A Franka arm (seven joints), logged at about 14 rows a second.
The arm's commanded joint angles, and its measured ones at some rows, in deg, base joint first. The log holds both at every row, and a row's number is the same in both.
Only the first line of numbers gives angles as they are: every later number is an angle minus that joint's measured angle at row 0.
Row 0, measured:
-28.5, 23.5, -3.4, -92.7, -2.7, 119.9, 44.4
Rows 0 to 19, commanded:
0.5, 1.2, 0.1, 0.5, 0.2, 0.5, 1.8
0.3, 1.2, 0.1, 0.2, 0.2, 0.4, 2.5
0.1, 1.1, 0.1, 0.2, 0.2, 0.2, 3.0
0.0, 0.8, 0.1, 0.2, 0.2, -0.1, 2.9
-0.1, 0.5, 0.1, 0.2, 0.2, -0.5, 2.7
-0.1, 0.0, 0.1, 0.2, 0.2, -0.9, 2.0
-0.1, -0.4, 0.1, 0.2, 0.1, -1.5, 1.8
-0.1, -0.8, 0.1, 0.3, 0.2, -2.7, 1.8
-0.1, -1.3, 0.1, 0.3, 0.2, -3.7, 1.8
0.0, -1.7, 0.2, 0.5, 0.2, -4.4, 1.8
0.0, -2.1, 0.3, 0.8, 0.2, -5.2, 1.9
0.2, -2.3, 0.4, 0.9, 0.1, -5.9, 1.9
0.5, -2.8, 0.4, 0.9, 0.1, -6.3, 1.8
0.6, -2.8, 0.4, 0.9, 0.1, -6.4, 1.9
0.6, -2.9, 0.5, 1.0, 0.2, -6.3, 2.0
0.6, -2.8, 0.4, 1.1, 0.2, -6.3, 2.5
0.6, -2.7, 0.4, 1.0, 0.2, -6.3, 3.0
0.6, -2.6, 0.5, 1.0, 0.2, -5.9, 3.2
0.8, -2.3, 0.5, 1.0, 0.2, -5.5, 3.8
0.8, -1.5, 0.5, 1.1, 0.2, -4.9, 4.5
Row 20, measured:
0.6, -2.6, 0.4, 0.4, 0.0, -5.0, 2.4
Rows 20 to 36, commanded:
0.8, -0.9, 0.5, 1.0, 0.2, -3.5, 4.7
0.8, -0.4, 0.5, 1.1, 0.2, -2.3, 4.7
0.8, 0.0, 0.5, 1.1, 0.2, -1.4, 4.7
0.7, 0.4, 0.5, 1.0, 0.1, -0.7, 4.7
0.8, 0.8, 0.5, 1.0, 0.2, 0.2, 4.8
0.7, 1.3, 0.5, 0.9, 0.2, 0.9, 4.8
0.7, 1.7, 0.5, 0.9, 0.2, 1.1, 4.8
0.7, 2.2, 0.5, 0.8, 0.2, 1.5, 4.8
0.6, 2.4, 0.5, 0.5, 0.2, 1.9, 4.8
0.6, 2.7, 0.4, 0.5, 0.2, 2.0, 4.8
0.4, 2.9, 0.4, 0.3, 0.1, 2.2, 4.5
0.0, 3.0, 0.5, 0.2, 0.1, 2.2, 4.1
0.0, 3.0, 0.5, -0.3, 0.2, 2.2, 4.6
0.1, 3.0, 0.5, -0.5, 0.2, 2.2, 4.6
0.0, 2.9, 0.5, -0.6, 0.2, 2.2, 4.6
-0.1, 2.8, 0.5, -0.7, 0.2, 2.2, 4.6
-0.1, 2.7, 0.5, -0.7, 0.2, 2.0, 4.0
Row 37, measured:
0.3, 2.9, 0.3, -0.1, 0.0, 1.1, 3.9
